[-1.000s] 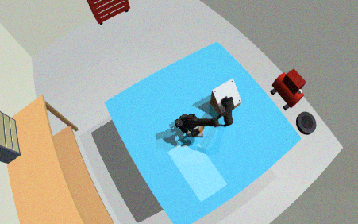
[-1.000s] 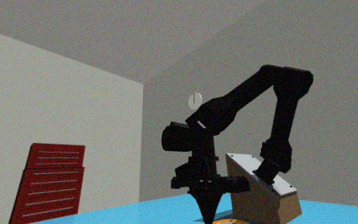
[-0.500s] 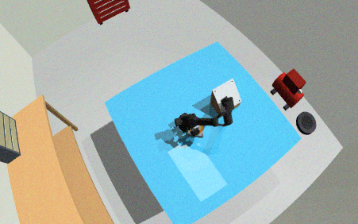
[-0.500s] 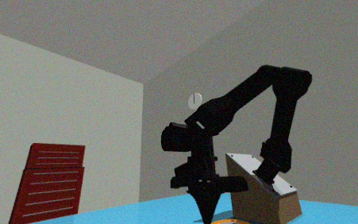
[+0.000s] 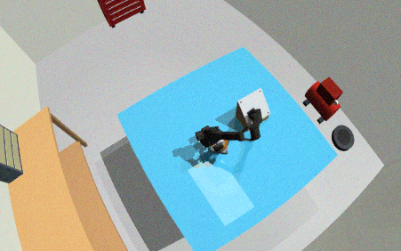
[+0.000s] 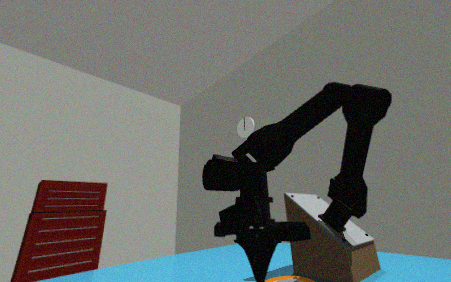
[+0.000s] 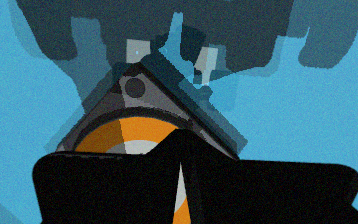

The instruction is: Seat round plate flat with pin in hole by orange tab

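The round plate lies 3 cm behind my gripper tip, 1 cm to the left of it and 1 cm below it.
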